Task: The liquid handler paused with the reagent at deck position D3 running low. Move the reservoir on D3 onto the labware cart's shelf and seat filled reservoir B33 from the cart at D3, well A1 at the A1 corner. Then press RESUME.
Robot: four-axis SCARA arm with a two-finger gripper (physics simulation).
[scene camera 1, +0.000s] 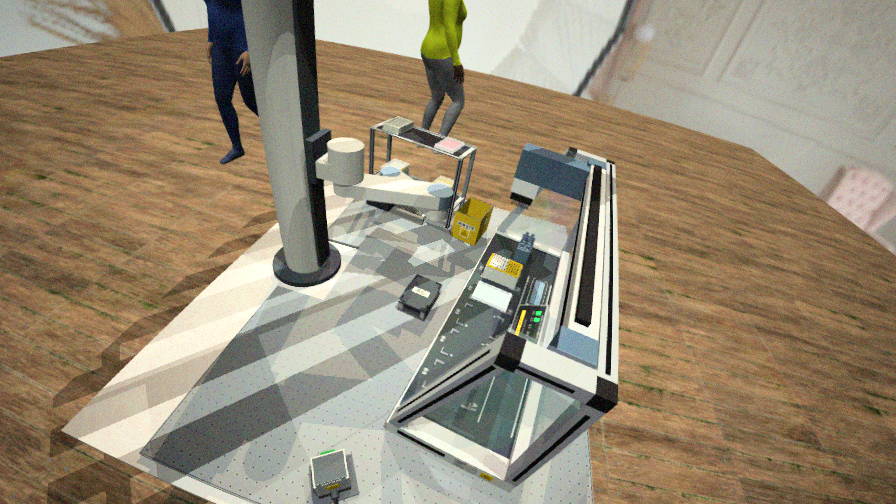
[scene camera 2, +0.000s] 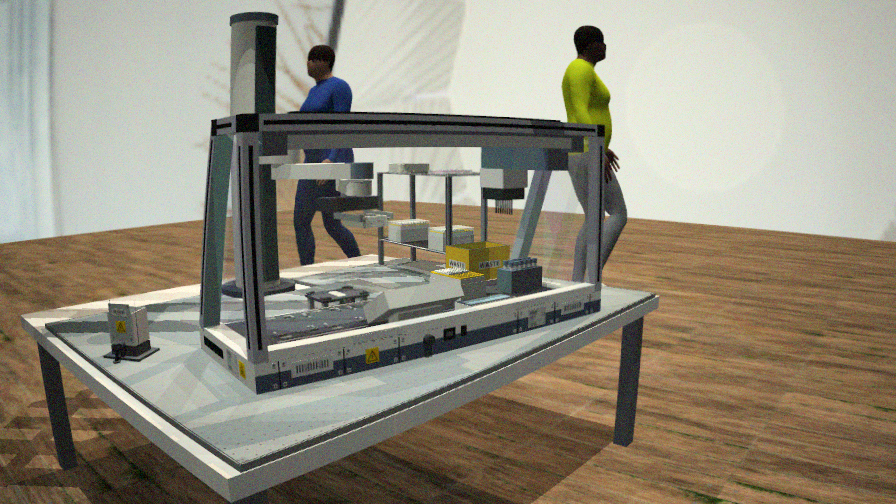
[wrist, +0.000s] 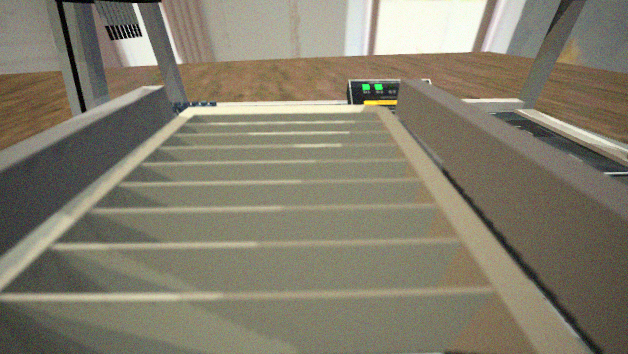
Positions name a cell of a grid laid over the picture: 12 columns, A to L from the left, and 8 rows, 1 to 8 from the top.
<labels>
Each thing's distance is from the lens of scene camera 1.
yellow waste bin (scene camera 1: G4): 1.39 m
</labels>
